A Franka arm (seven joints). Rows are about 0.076 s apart.
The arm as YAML. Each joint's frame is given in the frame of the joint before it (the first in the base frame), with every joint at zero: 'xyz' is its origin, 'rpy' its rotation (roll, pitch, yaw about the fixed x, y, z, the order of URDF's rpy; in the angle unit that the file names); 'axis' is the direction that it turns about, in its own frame. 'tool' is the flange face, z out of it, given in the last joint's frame.
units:
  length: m
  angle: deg
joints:
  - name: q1
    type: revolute
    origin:
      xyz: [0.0, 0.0, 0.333]
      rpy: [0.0, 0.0, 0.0]
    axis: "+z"
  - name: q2
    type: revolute
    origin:
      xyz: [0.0, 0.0, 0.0]
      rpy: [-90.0, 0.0, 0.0]
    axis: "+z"
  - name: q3
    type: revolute
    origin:
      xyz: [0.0, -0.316, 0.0]
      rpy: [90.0, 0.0, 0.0]
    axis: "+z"
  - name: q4
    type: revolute
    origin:
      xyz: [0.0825, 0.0, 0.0]
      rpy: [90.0, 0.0, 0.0]
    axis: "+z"
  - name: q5
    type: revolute
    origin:
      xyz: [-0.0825, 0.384, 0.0]
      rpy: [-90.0, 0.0, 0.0]
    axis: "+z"
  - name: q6
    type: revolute
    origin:
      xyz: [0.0, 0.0, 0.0]
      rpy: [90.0, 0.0, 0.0]
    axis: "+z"
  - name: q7
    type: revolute
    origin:
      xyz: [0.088, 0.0, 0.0]
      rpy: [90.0, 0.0, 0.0]
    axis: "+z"
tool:
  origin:
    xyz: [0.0, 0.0, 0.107]
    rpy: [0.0, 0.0, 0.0]
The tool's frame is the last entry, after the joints.
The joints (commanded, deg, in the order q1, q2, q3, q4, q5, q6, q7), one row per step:
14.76 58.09 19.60 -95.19 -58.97 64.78 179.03
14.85 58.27 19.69 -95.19 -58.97 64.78 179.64
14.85 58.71 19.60 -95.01 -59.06 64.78 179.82
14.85 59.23 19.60 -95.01 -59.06 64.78 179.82
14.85 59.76 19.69 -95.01 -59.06 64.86 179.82
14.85 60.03 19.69 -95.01 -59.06 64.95 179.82
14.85 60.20 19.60 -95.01 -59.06 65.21 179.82
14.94 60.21 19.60 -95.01 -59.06 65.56 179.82
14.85 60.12 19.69 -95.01 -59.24 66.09 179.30
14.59 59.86 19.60 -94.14 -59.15 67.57 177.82
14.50 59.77 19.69 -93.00 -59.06 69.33 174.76
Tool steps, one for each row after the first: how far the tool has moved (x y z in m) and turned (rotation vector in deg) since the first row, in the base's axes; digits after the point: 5 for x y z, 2 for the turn. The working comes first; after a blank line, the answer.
Tool pose at each row, in the base's axes (x y z in m, rotation vector in deg; the steps are taken from these numbers as rounded here):
0.48459 0.18901 0.05441 54.61 -86.66 67.70
0.48319 0.19031 0.05287 54.44 -86.87 68.09
0.48266 0.18927 0.04951 54.30 -86.72 68.16
0.48015 0.18860 0.04484 54.45 -86.23 67.92
0.47737 0.18880 0.04006 54.75 -85.81 67.63
0.47609 0.18858 0.03750 54.89 -85.63 67.48
0.47569 0.18799 0.03547 55.02 -85.65 67.35
0.47560 0.18926 0.03478 55.35 -85.89 67.30
0.47689 0.19012 0.03485 56.13 -86.08 66.90
0.48573 0.19144 0.03756 57.44 -87.52 65.35
0.49466 0.19644 0.03971 60.36 -88.19 62.69

-0.00140 0.00130 -0.00154 -0.10 -0.40 0.10
-0.00193 0.00026 -0.00490 -0.29 -0.36 0.06
-0.00444 -0.00041 -0.00957 -0.41 0.14 0.06
-0.00722 -0.00021 -0.01435 -0.40 0.66 0.12
-0.00850 -0.00043 -0.01691 -0.38 0.90 0.15
-0.00890 -0.00102 -0.01894 -0.26 0.98 0.15
-0.00899 0.00025 -0.01963 0.07 0.91 0.32
-0.00770 0.00111 -0.01956 0.73 1.16 0.59
0.00114 0.00243 -0.01685 2.81 1.26 0.45
0.01007 0.00743 -0.01470 5.69 2.79 0.84

